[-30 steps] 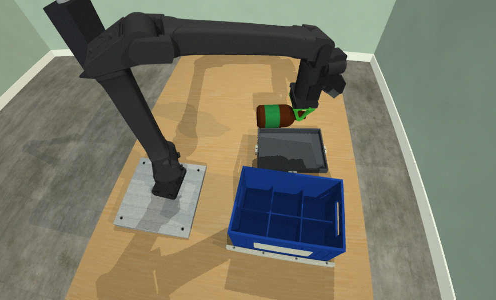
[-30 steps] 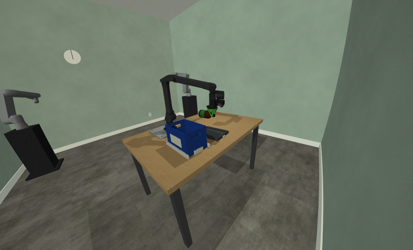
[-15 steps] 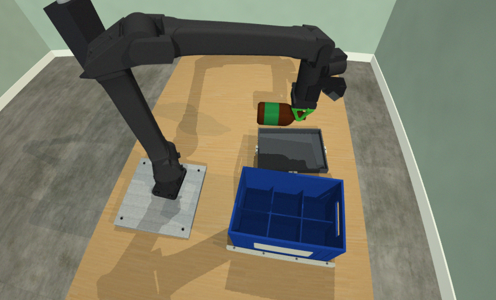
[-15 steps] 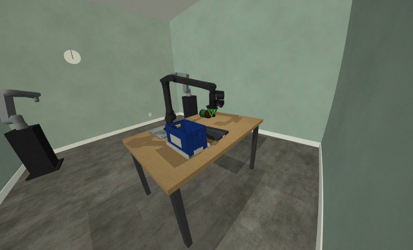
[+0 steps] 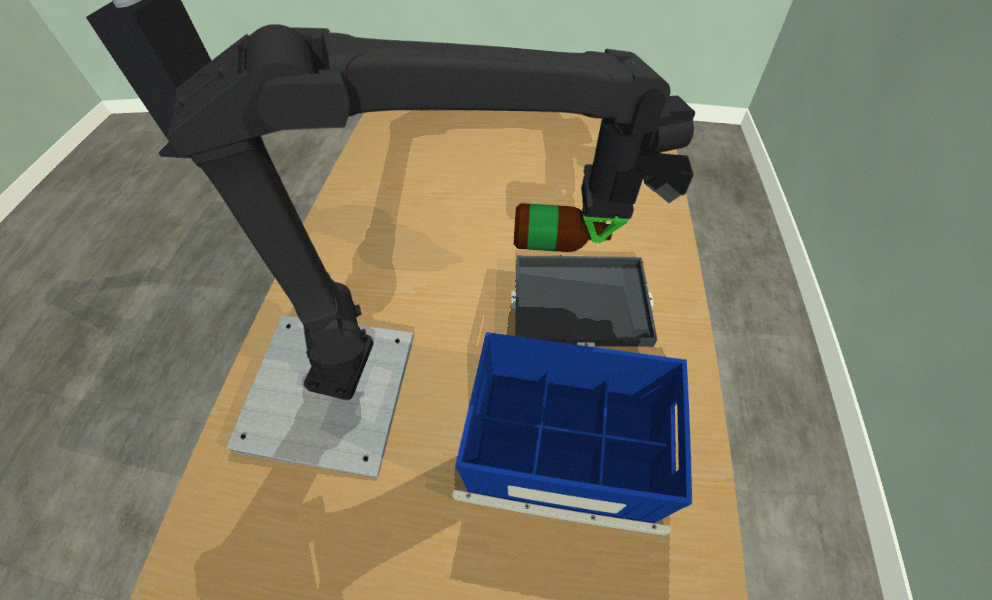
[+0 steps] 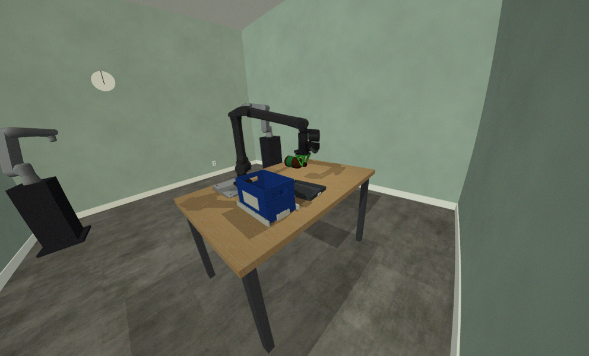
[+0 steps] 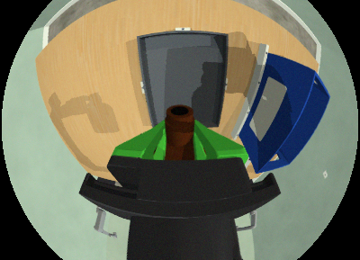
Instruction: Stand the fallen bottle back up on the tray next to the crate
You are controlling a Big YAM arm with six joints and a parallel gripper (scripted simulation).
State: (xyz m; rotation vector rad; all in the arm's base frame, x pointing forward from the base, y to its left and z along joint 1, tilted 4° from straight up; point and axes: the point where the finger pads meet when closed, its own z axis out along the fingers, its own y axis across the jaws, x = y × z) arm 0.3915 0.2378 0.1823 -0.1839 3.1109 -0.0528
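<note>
Now: hand 5 cm past the brown bottle and 1 cm to the left of it. Also, from my hand: blue crate: 30 cm to the right, 10 cm below; dark grey tray: 17 cm below, 2 cm to the right.
</note>
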